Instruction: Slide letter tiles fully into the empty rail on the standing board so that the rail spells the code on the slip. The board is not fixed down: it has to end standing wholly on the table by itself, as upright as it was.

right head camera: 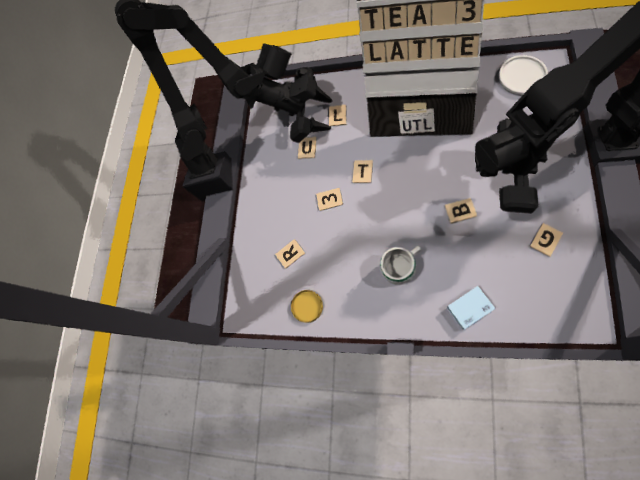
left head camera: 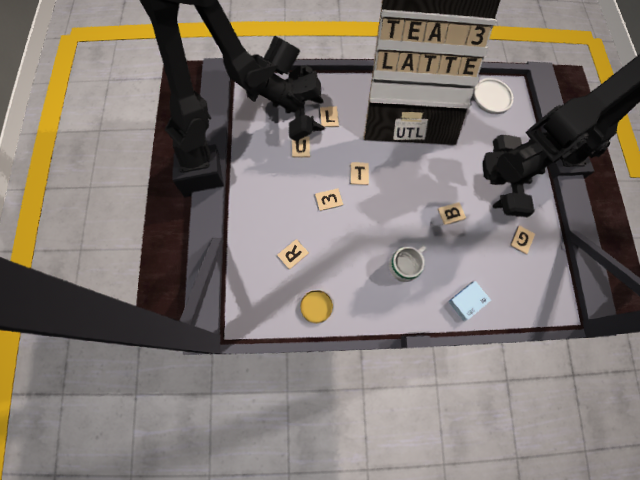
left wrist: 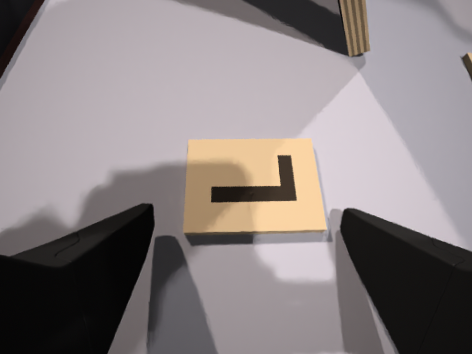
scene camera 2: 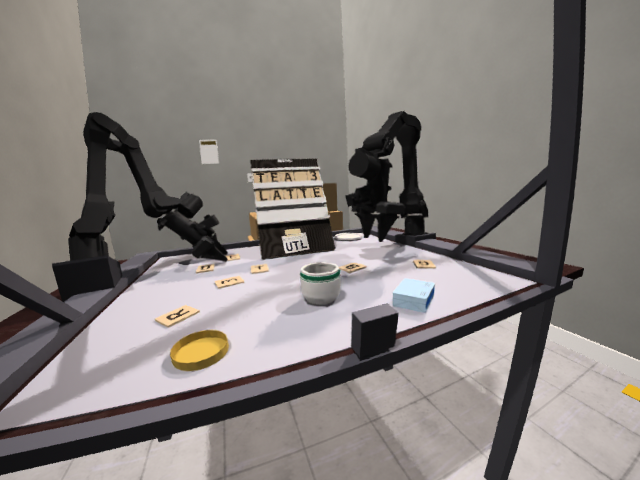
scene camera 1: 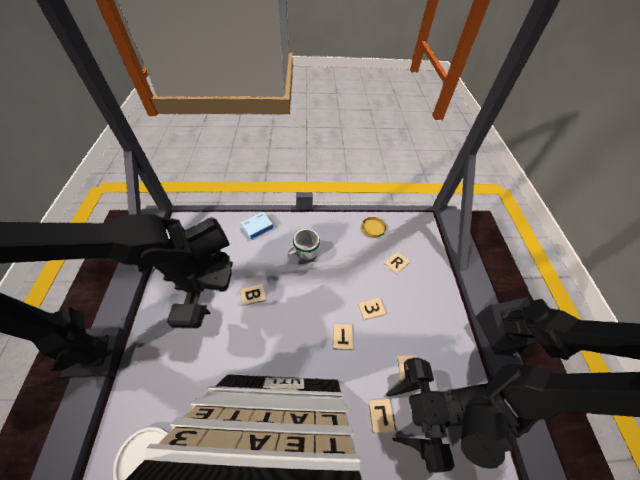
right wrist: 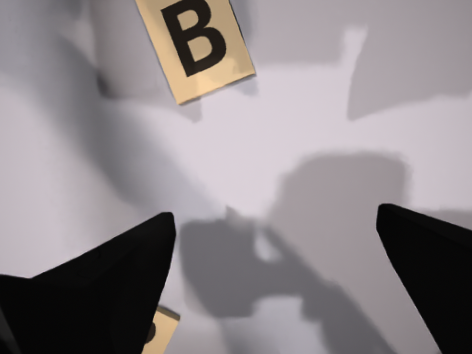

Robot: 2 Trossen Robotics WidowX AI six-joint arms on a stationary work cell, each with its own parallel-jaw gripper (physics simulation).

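Frame: origin at the left arm's base, x ahead, y left, z up, level; millimetres.
Seen in the pictures: left gripper, fingertip midpoint: (right head camera: pixel 331 114) (left head camera: pixel 323 115) (left wrist: pixel 249 216) (scene camera 2: pixel 227 256) (scene camera 1: pixel 390 416); right gripper, fingertip midpoint: (right head camera: pixel 502 185) (left head camera: pixel 491 192) (scene camera 2: pixel 372 239) (scene camera 1: pixel 212 297) (right wrist: pixel 275 219); left arm's base, link origin: (right head camera: pixel 204 168) (left head camera: pixel 194 161) (scene camera 1: pixel 516 323); right arm's base, link origin: (right head camera: pixel 618 137) (left head camera: pixel 571 155) (scene camera 2: pixel 415 234) (scene camera 1: pixel 90 351).
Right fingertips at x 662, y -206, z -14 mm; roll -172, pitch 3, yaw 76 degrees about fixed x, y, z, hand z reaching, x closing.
Pixels of each thing's top centre, then the offset from my right fingertips to it.
- slip, top centre: (scene camera 1: pixel 283 380) (right head camera: pixel 416 114) (left head camera: pixel 413 123) (scene camera 2: pixel 295 234) dx -135, dy +210, dz +8 mm
- L tile, top centre: (left wrist: pixel 252 181) (scene camera 1: pixel 381 415) (right head camera: pixel 337 115) (left head camera: pixel 329 116) dx -319, dy +307, dz -54 mm
- U tile, top centre: (scene camera 1: pixel 409 369) (left head camera: pixel 300 146) (right head camera: pixel 306 147) (scene camera 2: pixel 205 267) dx -409, dy +234, dz -54 mm
- T tile, top centre: (right head camera: pixel 362 171) (scene camera 1: pixel 343 336) (left head camera: pixel 359 173) (scene camera 2: pixel 259 267) dx -283, dy +132, dz -54 mm
- B tile, top centre: (right wrist: pixel 194 34) (right head camera: pixel 460 210) (left head camera: pixel 452 213) (scene camera 2: pixel 352 266) (scene camera 1: pixel 253 294) dx -86, dy -16, dz -54 mm
- 3 tile, top centre: (right head camera: pixel 329 198) (left head camera: pixel 329 199) (scene camera 2: pixel 229 281) (scene camera 1: pixel 372 308) dx -372, dy +79, dz -54 mm
- R tile, top centre: (scene camera 2: pixel 177 314) (left head camera: pixel 293 253) (right head camera: pixel 289 253) (scene camera 1: pixel 397 262) dx -483, dy -36, dz -54 mm
- G tile, top centre: (right wrist: pixel 127 327) (right head camera: pixel 546 239) (left head camera: pixel 523 239) (scene camera 2: pixel 424 263) dx +68, dy -117, dz -54 mm
- mug, top centre: (scene camera 2: pixel 322 265) (right head camera: pixel 401 259) (left head camera: pixel 412 258) (scene camera 1: pixel 303 241) dx -233, dy -115, dz +3 mm
- yellow dish, top centre: (scene camera 2: pixel 199 344) (left head camera: pixel 316 306) (right head camera: pixel 306 305) (scene camera 1: pixel 373 225) dx -457, dy -166, dz -46 mm
- light blue box, top centre: (scene camera 2: pixel 414 287) (right head camera: pixel 471 307) (left head camera: pixel 471 300) (scene camera 1: pixel 256 223) dx -117, dy -229, dz -33 mm
- white dish, top centre: (scene camera 1: pixel 144 461) (right head camera: pixel 523 73) (left head camera: pixel 494 94) (scene camera 2: pixel 348 235) dx +141, dy +290, dz -44 mm
The standing board (left head camera: pixel 444 126) (scene camera 2: pixel 271 240) is upright; its lower rail (left head camera: pixel 421 94) (right head camera: pixel 421 84) is empty. The slip (left head camera: pixel 409 130) (right head camera: pixel 416 121) reads UTL. My left gripper (scene camera 1: pixel 391 416) (left wrist: pixel 249 216) is open, low at the L tile (left head camera: pixel 328 117) (left wrist: pixel 200 150), which lies flat just ahead of and between the fingertips. The U tile (left head camera: pixel 300 148) (right head camera: pixel 307 148) lies near the left gripper, partly covered in scene camera 1. The T tile (left head camera: pixel 359 173) (scene camera 1: pixel 342 336) lies flat in front of the board. My right gripper (right wrist: pixel 275 219) (scene camera 2: pixel 374 238) is open and empty above the table, beside the B tile (left head camera: pixel 452 213) (right wrist: pixel 200 45).
The 3 tile (left head camera: pixel 329 199), R tile (left head camera: pixel 292 253) and G tile (left head camera: pixel 523 239) lie flat. A mug (left head camera: pixel 407 262), yellow dish (left head camera: pixel 316 306) and light blue box (left head camera: pixel 469 300) stand toward the front. A white dish (left head camera: pixel 493 96) is beside the board. Its upper rails hold TEA 3 and LATTE.
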